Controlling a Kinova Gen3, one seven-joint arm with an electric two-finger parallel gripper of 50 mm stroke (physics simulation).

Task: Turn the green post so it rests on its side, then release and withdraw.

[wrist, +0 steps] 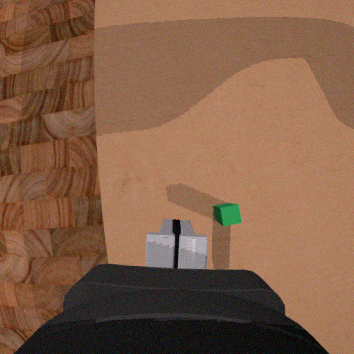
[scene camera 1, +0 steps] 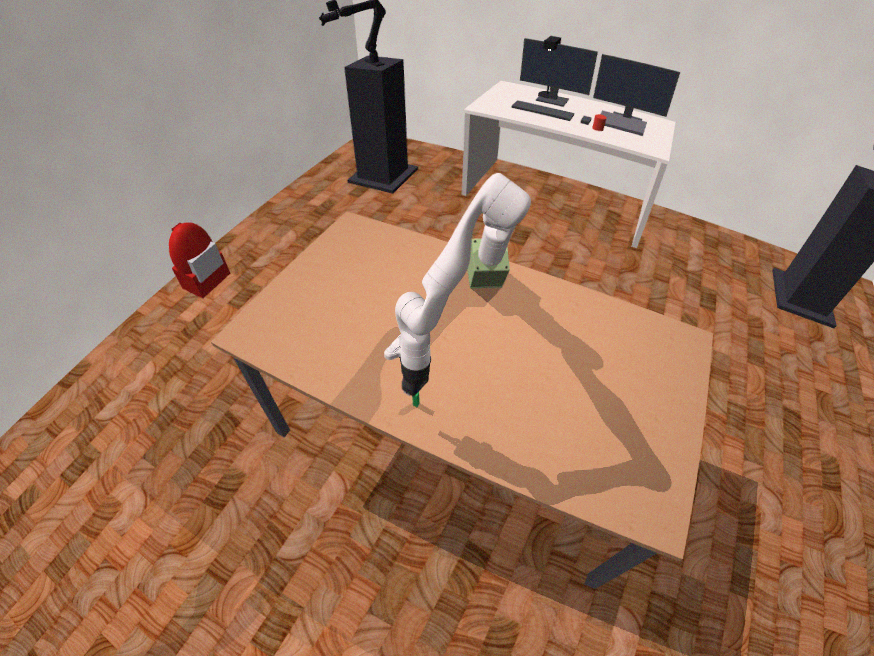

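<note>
The green post (scene camera 1: 416, 399) (wrist: 227, 214) stands upright on the table near its front edge. In the wrist view its square top shows to the right of my fingertips, apart from them, with shadows running from its base. My gripper (wrist: 175, 236) is shut with its fingers together and nothing between them. It points down, beside the post. In the scene view my gripper's black body hides the upper part of the post, and the fingertips cannot be made out there.
The brown table (scene camera 1: 564, 353) (wrist: 280, 150) has its edge left of my fingers in the wrist view, with wooden floor (wrist: 45, 150) beyond. The arm's green base block (scene camera 1: 487, 276) sits at the table's back. A white desk (scene camera 1: 508, 95) with monitors stands behind.
</note>
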